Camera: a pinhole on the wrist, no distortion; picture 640 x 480 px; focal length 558.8 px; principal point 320.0 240.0 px. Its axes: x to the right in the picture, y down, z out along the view. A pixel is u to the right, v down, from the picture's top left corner.
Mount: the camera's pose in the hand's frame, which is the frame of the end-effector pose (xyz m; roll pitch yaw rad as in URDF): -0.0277 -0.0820 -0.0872 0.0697 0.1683 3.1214
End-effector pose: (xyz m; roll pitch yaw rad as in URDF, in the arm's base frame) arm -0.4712 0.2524 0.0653 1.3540 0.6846 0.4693
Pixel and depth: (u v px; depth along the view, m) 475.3 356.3 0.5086
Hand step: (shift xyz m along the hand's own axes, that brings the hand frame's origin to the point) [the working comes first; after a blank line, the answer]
In the camera's frame: 0.1413 0.1059 0.5086

-0.2546 -0.1476 0.3966
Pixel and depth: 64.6 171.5 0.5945
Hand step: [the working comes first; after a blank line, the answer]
In the camera's frame: -0.2717 -0.0729 0.5945

0.1440 0.0287 0.5380
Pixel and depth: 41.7 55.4 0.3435
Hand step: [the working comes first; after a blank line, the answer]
In the camera's frame: -0.1711 -0.1135 0.3435

0.0876 0.0528 0.2715
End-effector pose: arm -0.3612 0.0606 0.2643 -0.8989 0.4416 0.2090
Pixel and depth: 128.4 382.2 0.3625
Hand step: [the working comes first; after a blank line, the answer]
In the camera's frame: -0.1243 0.0922 0.3625

0.0318 -0.1500 0.2965
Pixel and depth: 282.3 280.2 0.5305
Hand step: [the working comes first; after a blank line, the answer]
In the camera's frame: -0.0358 0.0382 0.5305

-0.0815 -0.0820 0.4432
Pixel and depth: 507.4 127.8 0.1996
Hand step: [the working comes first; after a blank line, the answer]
In the camera's frame: 0.0669 -0.0401 0.1996

-0.1255 -0.0261 0.0951
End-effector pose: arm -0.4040 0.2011 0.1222 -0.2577 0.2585 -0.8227
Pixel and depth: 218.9 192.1 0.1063
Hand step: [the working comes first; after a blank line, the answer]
In the camera's frame: -0.0192 -0.0091 0.1063

-0.0261 -0.0655 0.0199
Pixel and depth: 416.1 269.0 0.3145
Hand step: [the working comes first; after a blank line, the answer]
In the camera's frame: 0.0541 0.0163 0.3145

-0.1336 -0.0742 0.2142
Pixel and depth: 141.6 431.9 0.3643
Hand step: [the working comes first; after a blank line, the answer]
In the camera's frame: -0.1163 0.1251 0.3643

0.0226 -0.1825 0.2992
